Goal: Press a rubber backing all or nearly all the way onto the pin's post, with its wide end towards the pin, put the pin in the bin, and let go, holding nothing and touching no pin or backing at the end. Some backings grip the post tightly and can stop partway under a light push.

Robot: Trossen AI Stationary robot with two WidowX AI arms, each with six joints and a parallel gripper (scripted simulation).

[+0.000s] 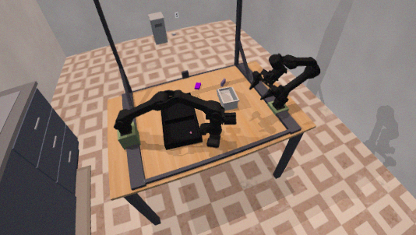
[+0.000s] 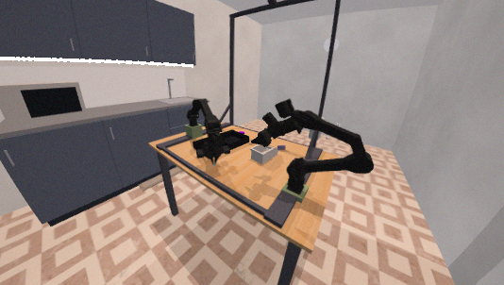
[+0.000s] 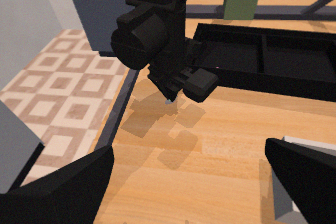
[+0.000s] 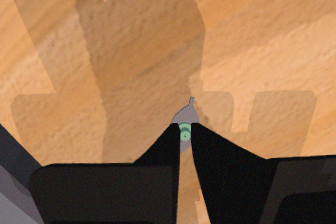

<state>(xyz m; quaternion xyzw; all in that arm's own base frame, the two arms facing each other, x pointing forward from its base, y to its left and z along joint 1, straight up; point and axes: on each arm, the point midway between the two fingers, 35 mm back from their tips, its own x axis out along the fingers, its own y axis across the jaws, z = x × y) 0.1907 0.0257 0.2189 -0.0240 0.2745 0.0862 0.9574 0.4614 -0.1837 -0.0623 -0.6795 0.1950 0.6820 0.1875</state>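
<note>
My right gripper is now 10 mm to the left of the silver leaf-shaped pin and 30 mm above it. Also, from my right hand: black two-compartment tray (200 mm behind, 180 mm to the right, 20 mm below); then grey bin (290 mm behind, 160 mm to the left).
Right now the silver leaf-shaped pin is 8 cm ahead of my left hand, 27 cm to the right of it and 24 cm below it. Also, from my left hand: black two-compartment tray 11 cm behind, 44 cm to the right, 22 cm below; then grey bin 21 cm behind, 11 cm to the right, 20 cm below.
</note>
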